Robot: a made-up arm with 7 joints. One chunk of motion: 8 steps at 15 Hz.
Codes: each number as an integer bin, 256 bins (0 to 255) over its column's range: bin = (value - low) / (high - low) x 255, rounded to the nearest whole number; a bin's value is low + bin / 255 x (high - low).
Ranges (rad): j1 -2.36..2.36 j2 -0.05..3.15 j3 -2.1..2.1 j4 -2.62..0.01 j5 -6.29..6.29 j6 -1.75..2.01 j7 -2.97..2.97
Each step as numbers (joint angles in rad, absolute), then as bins.
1 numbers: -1.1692 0.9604 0.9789 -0.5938 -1.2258 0.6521 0.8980
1 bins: 64 81 187 196 103 163 166
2 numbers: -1.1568 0.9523 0.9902 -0.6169 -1.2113 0.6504 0.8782
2 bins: 65 80 188 194 103 163 165
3 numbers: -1.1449 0.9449 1.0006 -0.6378 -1.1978 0.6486 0.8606
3 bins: 66 79 188 192 103 163 164
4 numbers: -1.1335 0.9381 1.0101 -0.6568 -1.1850 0.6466 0.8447
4 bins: 66 79 189 190 103 163 164
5 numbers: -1.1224 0.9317 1.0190 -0.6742 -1.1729 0.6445 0.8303
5 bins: 67 78 189 189 104 162 163
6 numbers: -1.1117 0.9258 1.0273 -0.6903 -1.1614 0.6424 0.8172
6 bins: 67 78 190 187 104 162 163
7 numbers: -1.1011 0.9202 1.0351 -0.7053 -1.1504 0.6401 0.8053
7 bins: 68 77 190 186 104 162 162
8 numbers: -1.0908 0.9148 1.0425 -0.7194 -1.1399 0.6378 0.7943
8 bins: 69 77 191 184 104 162 162
